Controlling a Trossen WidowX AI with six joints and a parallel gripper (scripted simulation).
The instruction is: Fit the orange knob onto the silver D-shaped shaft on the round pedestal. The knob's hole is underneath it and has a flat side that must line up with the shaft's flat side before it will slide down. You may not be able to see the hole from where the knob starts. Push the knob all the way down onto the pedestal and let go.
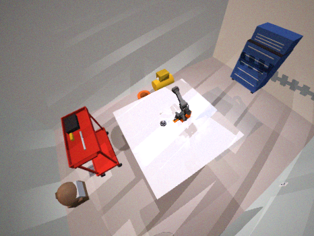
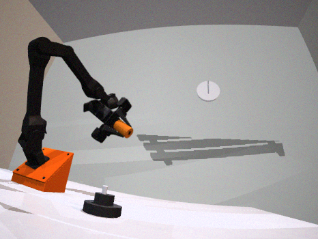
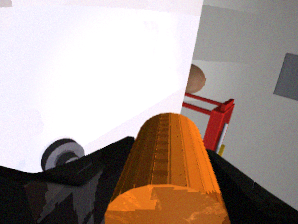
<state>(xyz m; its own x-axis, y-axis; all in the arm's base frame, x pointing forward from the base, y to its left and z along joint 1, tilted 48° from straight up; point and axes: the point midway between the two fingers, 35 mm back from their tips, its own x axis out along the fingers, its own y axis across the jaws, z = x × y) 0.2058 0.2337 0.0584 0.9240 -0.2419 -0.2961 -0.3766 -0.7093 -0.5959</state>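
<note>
Now: the round black pedestal 60 mm ahead of my gripper tip, 160 mm to the right of it and 210 mm below it. Round my gripper tip: orange knob 30 mm behind, 20 mm above.
</note>
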